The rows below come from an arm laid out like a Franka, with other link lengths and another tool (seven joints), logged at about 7 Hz.
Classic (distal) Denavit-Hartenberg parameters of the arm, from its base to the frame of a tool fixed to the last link. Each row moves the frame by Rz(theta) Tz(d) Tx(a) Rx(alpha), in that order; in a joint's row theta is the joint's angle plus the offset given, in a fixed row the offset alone. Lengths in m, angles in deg.
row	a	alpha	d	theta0
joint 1	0	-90	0.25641	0
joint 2	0	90	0	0
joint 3	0.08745	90	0.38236	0
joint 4	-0.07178	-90	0	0
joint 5	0	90	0.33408	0
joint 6	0.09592	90	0	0
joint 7	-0.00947	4.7	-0.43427	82.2
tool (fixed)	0	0	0.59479	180
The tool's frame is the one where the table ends.
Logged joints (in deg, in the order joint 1, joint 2, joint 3, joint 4, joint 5, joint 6, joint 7), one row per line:
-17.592, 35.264, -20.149, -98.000, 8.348, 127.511, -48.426
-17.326, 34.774, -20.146, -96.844, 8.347, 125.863, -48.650
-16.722, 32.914, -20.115, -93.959, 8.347, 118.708, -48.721
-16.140, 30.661, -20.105, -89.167, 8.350, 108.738, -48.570
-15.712, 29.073, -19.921, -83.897, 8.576, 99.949, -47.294
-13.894, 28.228, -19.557, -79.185, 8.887, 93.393, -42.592
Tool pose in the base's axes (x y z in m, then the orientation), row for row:
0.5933, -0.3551, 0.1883, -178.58, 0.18, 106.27
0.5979, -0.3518, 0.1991, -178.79, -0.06, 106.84
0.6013, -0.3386, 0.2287, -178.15, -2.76, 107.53
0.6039, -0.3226, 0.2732, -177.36, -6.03, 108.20
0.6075, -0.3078, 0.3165, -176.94, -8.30, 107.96
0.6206, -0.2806, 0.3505, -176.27, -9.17, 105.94
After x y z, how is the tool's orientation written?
As angles about the fixed x, y, z axes (roll, pitch, yaw), in degrees.
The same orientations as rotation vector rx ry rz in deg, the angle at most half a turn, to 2 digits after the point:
-107.56, -143.43, 1.95
-106.81, -143.92, 1.46
-104.38, -142.55, -0.21
-101.60, -140.71, -2.12
-100.56, -138.87, -3.61
-102.26, -136.30, -3.80

